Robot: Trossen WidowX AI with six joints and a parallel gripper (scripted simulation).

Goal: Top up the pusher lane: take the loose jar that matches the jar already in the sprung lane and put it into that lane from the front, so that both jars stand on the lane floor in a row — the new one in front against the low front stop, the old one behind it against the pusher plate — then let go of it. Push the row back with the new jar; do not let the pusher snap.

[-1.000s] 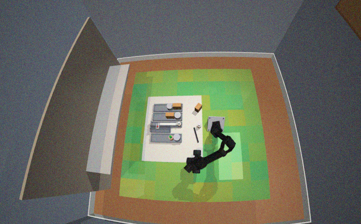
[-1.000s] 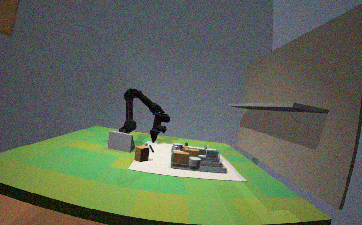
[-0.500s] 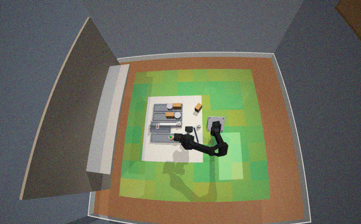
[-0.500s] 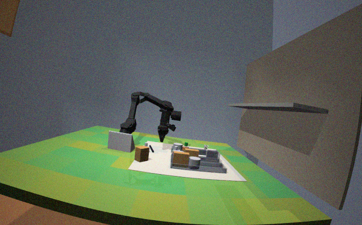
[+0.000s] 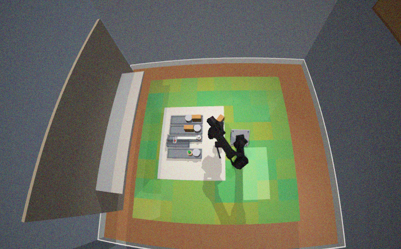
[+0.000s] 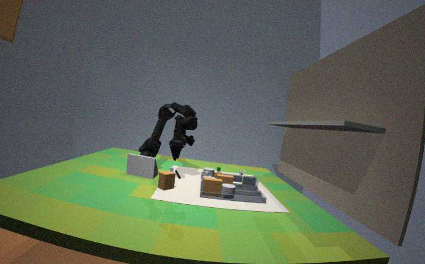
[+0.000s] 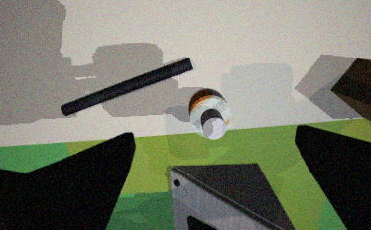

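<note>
Right now my gripper tip is 22 cm short of the white mat, 3 cm to the left of it and 10 cm above it. Round my gripper tip: black rod (2 cm ahead, 7 cm to the left, 9 cm below); shelf (67 cm ahead, 7 cm to the right, 27 cm above); brown box (3 cm behind, 17 cm to the right, 6 cm below).
</note>
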